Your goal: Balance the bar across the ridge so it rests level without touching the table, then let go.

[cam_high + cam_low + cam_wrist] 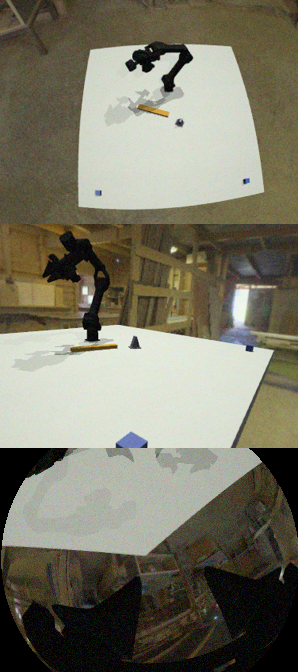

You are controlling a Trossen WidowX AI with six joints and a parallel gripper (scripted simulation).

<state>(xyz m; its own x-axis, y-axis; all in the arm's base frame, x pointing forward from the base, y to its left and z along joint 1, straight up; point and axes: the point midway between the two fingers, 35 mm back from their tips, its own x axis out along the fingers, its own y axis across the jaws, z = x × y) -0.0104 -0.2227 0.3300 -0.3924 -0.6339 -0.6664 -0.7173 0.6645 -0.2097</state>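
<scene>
My gripper tip is 200 mm short of the orange bar, 120 mm to the right of it and 300 mm above it. The rest, counted from my gripper tip: blue cube 760 mm ahead, 260 mm to the right, 290 mm below.
</scene>
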